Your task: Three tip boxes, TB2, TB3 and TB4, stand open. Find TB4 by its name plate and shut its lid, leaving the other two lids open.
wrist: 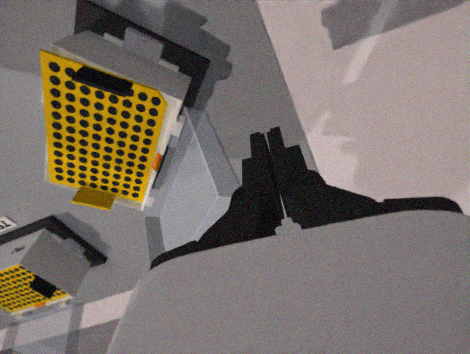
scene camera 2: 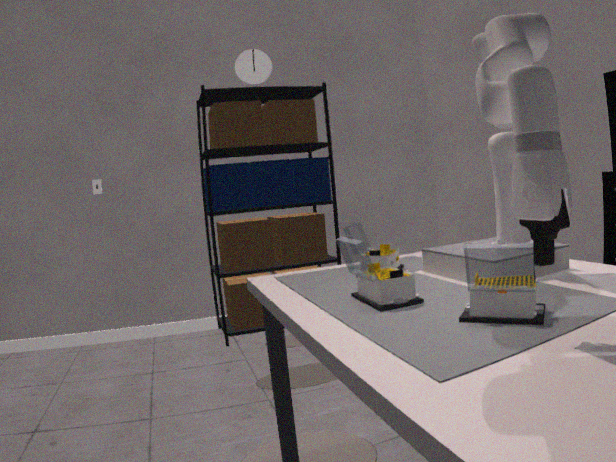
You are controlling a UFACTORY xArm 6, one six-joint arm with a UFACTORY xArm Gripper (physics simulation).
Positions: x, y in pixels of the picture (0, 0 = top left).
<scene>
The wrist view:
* my gripper: 271, 152
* yellow rack: 102, 130
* clear lid: 194, 188
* grey mat: 119, 234
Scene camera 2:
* my gripper: 544, 264
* clear lid: 499, 267
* grey mat: 428, 336
</scene>
